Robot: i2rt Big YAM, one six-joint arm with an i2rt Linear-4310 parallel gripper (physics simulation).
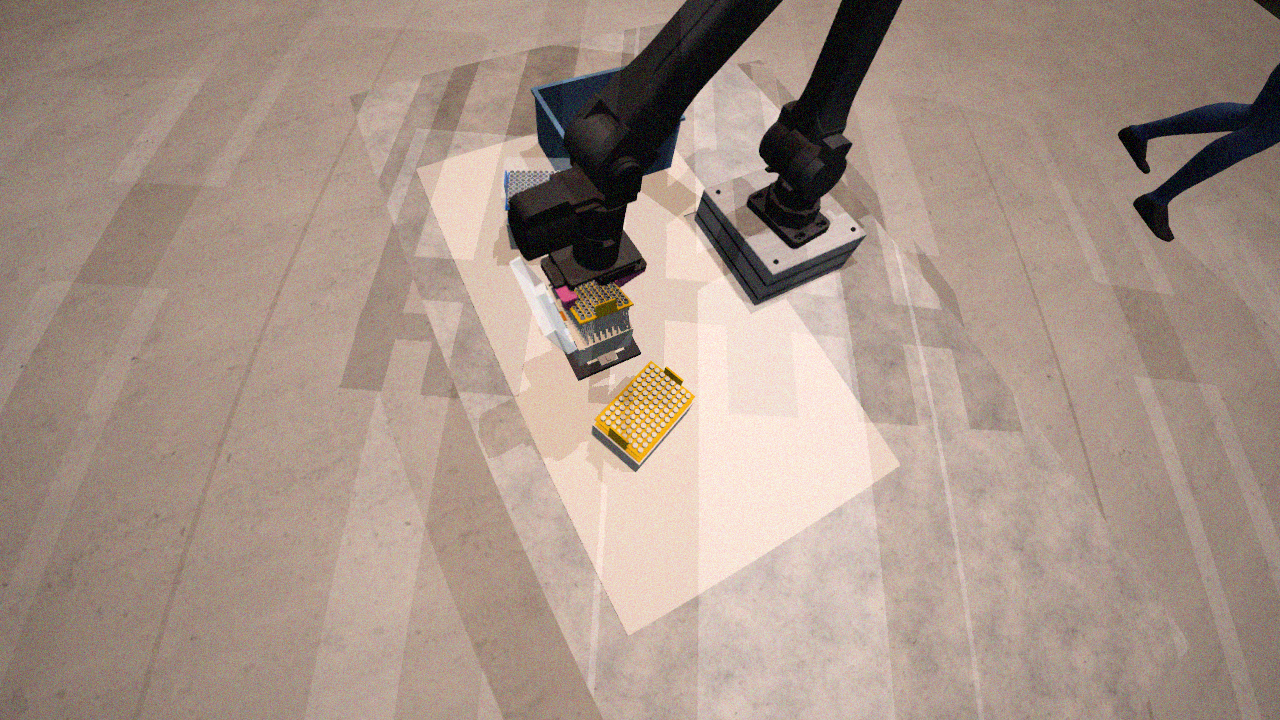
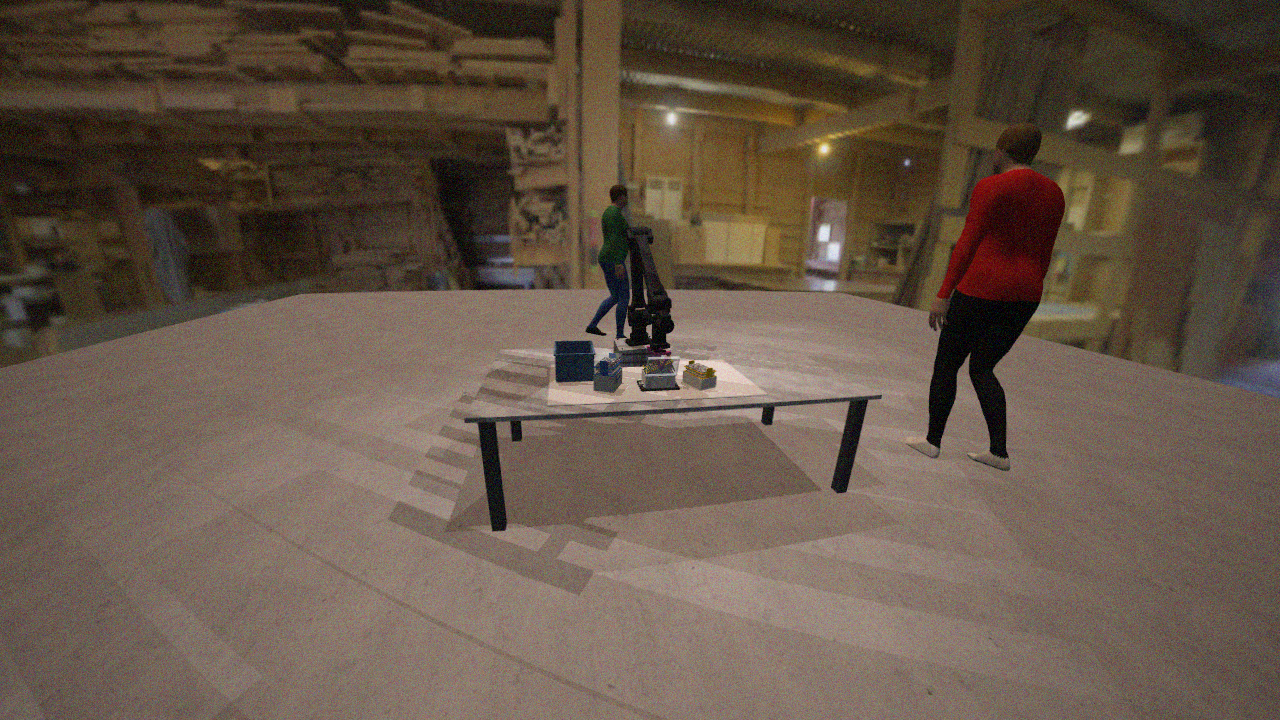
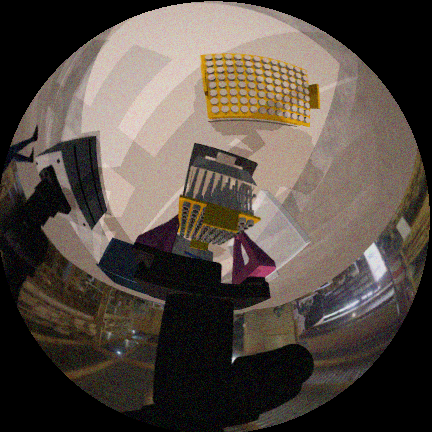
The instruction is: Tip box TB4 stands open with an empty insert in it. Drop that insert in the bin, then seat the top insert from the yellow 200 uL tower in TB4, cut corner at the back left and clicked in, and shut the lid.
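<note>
My gripper (image 1: 595, 288) (image 3: 208, 222) is shut on the yellow top insert (image 1: 604, 302) (image 3: 220, 218), with a pink finger on each side. The insert carries grey tips pointing down and is raised above tip box TB4 (image 1: 615, 342) (image 2: 659, 380). The lower tips reach down at the box's opening; how deep is hard to tell. TB4's clear lid (image 1: 542, 308) (image 3: 285, 235) stands open at one side. The yellow tower (image 1: 646, 411) (image 2: 699, 379) (image 3: 257, 90) stands apart, with another yellow insert on top. The bin (image 1: 551, 120) (image 2: 573, 363) is partly behind the arm, its contents hidden.
TB4 stands in a dark holder (image 1: 585, 372). A blue-topped tower (image 1: 531, 184) (image 2: 607, 376) stands between TB4 and the bin, partly hidden by the arm. The arm's base block (image 1: 759, 279) (image 3: 85, 180) stands on the opposite side of TB4 from the lid.
</note>
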